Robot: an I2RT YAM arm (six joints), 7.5 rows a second.
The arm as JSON. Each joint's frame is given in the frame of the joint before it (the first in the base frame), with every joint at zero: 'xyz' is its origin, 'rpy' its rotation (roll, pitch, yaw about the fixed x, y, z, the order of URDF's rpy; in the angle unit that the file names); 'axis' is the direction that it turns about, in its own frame. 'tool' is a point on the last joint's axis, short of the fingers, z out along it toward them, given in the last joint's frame.
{
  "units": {
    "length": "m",
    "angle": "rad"
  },
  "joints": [
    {
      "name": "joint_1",
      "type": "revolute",
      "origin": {
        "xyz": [
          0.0,
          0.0,
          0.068
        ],
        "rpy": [
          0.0,
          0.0,
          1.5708
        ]
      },
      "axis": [
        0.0,
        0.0,
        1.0
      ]
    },
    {
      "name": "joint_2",
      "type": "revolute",
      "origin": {
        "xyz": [
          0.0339,
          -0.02,
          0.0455
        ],
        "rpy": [
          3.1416,
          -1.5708,
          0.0
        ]
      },
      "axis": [
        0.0,
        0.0,
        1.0
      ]
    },
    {
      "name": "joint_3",
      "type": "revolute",
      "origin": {
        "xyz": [
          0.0,
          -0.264,
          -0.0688
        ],
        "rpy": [
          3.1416,
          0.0,
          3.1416
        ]
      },
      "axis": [
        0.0,
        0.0,
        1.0
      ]
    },
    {
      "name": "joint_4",
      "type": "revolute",
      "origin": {
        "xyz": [
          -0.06,
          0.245,
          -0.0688
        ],
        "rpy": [
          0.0,
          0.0,
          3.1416
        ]
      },
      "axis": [
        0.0,
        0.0,
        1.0
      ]
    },
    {
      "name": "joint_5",
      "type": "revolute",
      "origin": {
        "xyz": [
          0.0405,
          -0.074,
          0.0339
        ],
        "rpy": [
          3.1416,
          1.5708,
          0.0
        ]
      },
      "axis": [
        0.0,
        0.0,
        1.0
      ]
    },
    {
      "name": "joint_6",
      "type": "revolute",
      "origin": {
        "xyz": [
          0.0,
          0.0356,
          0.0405
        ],
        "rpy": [
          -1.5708,
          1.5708,
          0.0
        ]
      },
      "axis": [
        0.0,
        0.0,
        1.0
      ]
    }
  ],
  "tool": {
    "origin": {
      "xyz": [
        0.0,
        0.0,
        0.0
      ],
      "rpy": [
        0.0,
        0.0,
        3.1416
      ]
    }
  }
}
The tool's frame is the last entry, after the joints.
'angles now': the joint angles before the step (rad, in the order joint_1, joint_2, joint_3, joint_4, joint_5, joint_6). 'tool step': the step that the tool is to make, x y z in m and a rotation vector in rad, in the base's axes. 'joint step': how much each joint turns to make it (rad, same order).
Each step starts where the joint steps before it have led.
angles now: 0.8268 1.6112 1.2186 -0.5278 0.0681 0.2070
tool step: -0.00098 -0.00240 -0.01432 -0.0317 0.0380 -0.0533
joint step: 0.0000 0.0160 -0.0275 -0.0094 0.0259 0.0472
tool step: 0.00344 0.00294 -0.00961 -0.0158 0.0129 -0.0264
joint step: 0.0000 0.0313 0.0000 0.0087 0.0156 0.0215
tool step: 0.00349 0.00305 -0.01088 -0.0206 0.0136 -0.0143
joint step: -0.0003 0.0347 0.0001 0.0091 0.0108 0.0098
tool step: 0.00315 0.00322 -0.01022 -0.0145 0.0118 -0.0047
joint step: 0.0000 0.0328 0.0000 0.0138 0.0034 0.0034
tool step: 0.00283 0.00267 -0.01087 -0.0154 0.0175 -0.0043
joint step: -0.0008 0.0336 0.0000 0.0099 -0.0004 0.0043
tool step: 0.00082 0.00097 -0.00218 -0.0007 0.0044 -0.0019
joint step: 0.0000 0.0084 0.0019 0.0026 -0.0015 0.0030
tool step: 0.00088 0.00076 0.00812 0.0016 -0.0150 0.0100
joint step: 0.0000 -0.0092 0.0198 -0.0160 0.0038 -0.0137
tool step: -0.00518 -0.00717 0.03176 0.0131 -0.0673 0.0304
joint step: -0.0012 -0.0805 0.0221 -0.0408 0.0182 -0.0485
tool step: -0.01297 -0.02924 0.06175 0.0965 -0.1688 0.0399
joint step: -0.0320 -0.1976 -0.0072 0.0092 -0.0018 -0.0915
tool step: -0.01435 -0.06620 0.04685 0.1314 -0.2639 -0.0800
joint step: -0.1339 -0.2781 -0.1289 0.1491 0.0038 -0.0938
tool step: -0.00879 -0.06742 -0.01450 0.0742 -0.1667 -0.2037
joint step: -0.2109 -0.2167 -0.2439 0.2114 0.0034 -0.0253
